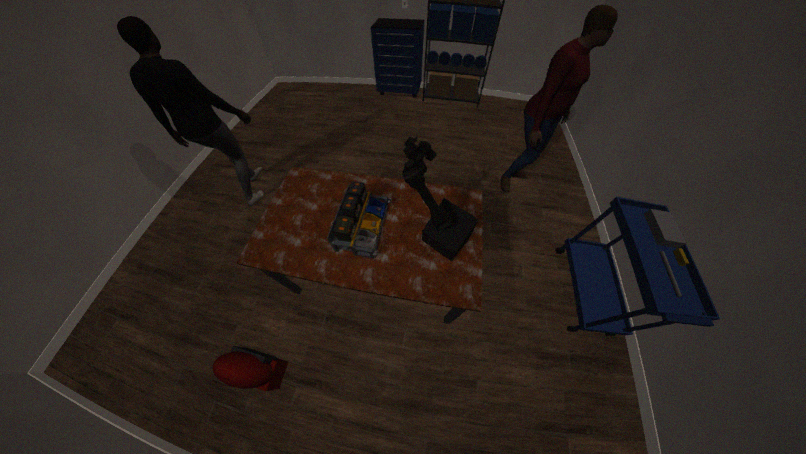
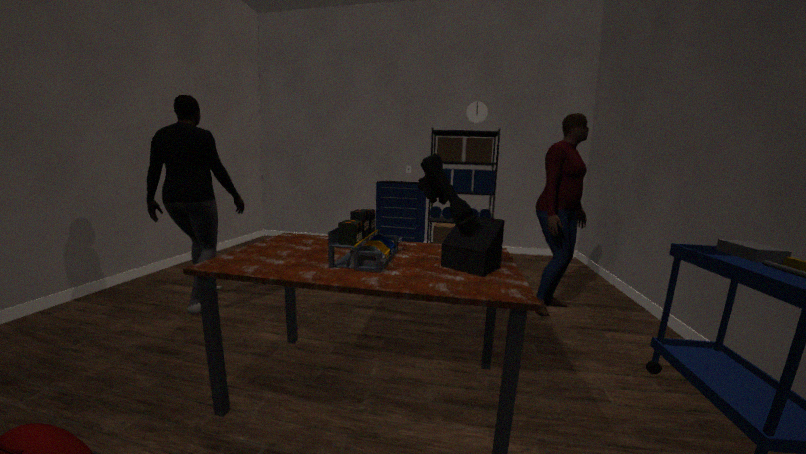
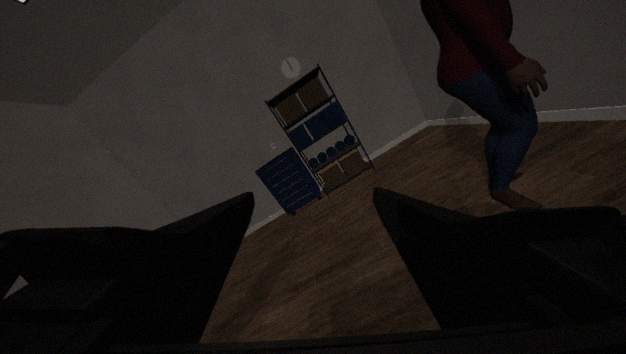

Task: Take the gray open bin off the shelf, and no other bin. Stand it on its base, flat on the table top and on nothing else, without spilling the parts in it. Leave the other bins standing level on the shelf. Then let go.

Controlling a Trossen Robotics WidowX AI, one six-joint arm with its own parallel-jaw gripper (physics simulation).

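Places are measured from the arm's base along level axes (x left, y back, z up), in centimetres.
Pixels of known places: gripper, between the fingertips: (image 1: 423, 139) (image 3: 314, 196); arm's base, origin of its link: (image 1: 445, 223) (image 2: 468, 231).
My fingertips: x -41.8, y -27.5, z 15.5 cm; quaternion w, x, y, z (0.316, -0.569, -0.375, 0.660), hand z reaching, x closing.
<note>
Ahead of a thing's pixels: the offset from my fingertips to its top centre. "spot": to the spot under its first point. Level surfaces: height alone.
The gray open bin {dx +61.5, dy -13.3, dz -23.9 cm} (image 1: 366, 243) (image 2: 369, 258) is at the near end of the lower row on the small gray shelf {spot: dx +71.8, dy -25.2, dz -22.0 cm} (image 1: 333, 244) (image 2: 331, 257), which stands on the table top. A yellow bin {dx +50.6, dy -15.7, dz -23.9 cm} (image 1: 370, 223) (image 2: 377, 247) and a blue bin {dx +39.5, dy -17.7, dz -23.9 cm} (image 1: 376, 205) stand behind it in the same row. Several dark bins {dx +63.2, dy -21.3, dz -12.1 cm} (image 1: 344, 226) (image 2: 349, 231) with orange marks fill the higher row on the left. Parts inside the gray bin are too dark to make out. My gripper (image 1: 420, 147) (image 3: 314, 196) is open and empty, raised well above the table, away from the shelf.
The orange-and-white patterned table {dz -32.0 cm} (image 1: 293, 242) (image 2: 298, 276) carries the shelf and my arm's dark base block (image 1: 449, 230) (image 2: 472, 248), to the shelf's right. Two people (image 1: 177, 95) (image 1: 558, 90) stand beyond the table. A blue cart (image 1: 597, 287) stands far right.
</note>
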